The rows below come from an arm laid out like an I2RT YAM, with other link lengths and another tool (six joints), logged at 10 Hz.
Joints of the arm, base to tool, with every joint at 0 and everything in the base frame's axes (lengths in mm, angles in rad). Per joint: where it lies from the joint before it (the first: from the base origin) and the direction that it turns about. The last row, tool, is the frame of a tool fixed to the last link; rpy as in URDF.
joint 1: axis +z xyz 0 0 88.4
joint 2: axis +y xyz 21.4 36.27 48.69
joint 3: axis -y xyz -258.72 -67.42 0
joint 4: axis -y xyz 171.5 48.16 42
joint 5: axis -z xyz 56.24 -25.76 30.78
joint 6: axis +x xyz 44.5 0 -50.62
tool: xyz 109 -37 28 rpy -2.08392 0.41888 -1.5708
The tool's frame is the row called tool.
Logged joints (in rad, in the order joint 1, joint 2, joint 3, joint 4, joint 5, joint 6), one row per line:
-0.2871 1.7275 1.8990 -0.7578 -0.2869 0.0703
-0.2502 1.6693 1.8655 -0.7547 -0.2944 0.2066
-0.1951 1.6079 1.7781 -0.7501 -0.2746 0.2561
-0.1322 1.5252 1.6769 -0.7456 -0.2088 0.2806
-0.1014 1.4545 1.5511 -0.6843 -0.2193 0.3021
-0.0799 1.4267 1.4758 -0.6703 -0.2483 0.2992
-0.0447 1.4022 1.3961 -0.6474 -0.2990 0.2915
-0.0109 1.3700 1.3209 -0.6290 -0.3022 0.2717
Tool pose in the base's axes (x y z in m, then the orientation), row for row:
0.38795 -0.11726 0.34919 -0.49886 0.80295 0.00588 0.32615
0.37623 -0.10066 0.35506 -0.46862 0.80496 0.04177 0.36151
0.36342 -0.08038 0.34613 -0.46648 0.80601 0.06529 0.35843
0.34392 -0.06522 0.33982 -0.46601 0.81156 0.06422 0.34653
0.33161 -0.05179 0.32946 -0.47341 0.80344 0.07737 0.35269
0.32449 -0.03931 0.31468 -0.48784 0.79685 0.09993 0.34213
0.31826 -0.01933 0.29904 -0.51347 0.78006 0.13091 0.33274
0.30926 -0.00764 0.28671 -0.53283 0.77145 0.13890 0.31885
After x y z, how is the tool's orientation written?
As a quaternion, x y z w.
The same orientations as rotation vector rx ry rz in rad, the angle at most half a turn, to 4 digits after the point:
-1.3072 2.1041 0.0154
-1.2072 2.0736 0.1076
-1.2034 2.0794 0.1684
-1.2091 2.1057 0.1666
-1.2247 2.0784 0.2002
-1.2685 2.0719 0.2598
-1.3412 2.0375 0.3419
-1.4012 2.0288 0.3653

